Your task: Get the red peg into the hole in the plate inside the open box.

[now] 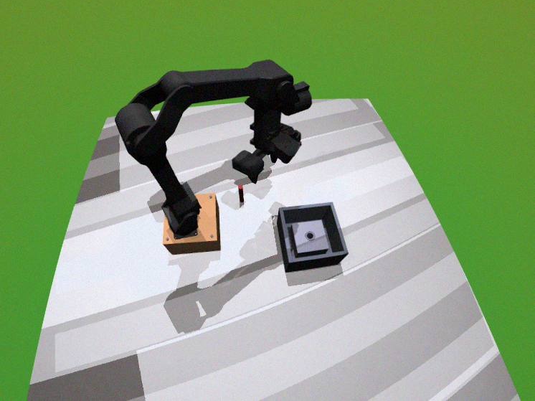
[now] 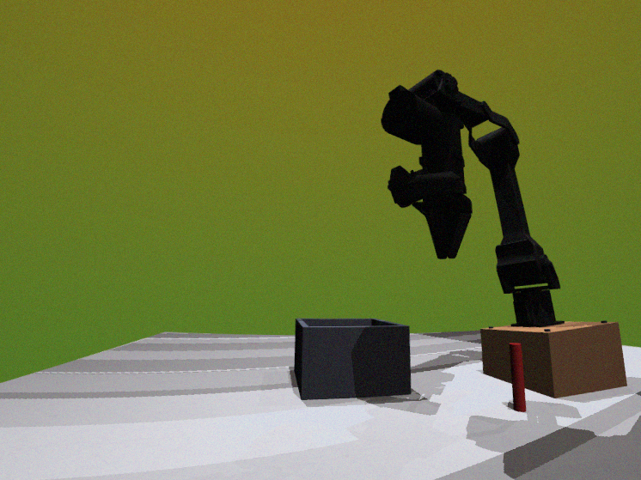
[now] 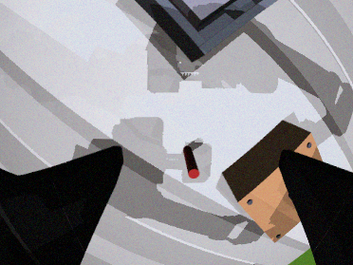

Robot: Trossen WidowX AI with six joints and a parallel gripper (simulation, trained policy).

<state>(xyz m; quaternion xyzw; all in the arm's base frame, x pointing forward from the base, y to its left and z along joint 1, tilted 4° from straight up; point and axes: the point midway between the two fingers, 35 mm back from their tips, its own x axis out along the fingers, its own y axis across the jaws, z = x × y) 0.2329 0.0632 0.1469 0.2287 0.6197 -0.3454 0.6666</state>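
Now: gripper tip 60 mm past the red peg, 50 mm to the right of it and 150 mm above it. Also, from my gripper tip: grey plate (100 mm ahead, 150 mm to the right, 150 mm below); dark box (100 mm ahead, 150 mm to the right, 170 mm below).
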